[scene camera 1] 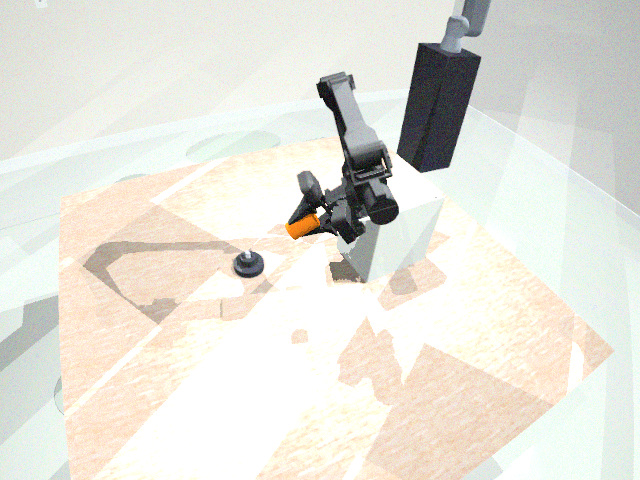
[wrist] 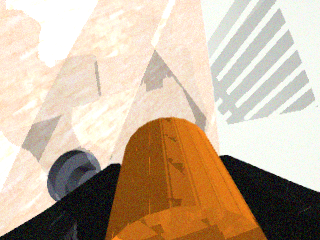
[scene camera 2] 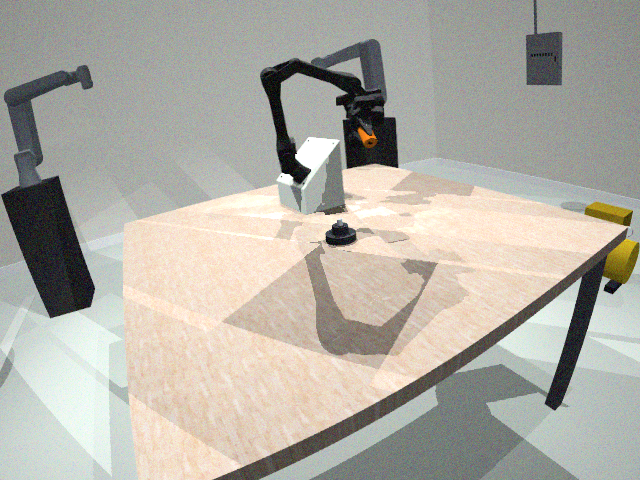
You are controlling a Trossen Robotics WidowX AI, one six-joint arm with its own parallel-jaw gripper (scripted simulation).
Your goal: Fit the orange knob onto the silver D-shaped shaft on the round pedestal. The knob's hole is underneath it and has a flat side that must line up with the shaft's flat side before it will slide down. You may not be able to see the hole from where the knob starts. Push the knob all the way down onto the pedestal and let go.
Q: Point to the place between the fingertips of my gripper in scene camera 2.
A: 369, 140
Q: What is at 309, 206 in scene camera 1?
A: My gripper.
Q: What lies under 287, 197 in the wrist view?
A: My gripper.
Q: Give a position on a round pedestal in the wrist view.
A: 70, 170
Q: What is my gripper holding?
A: An orange knob.
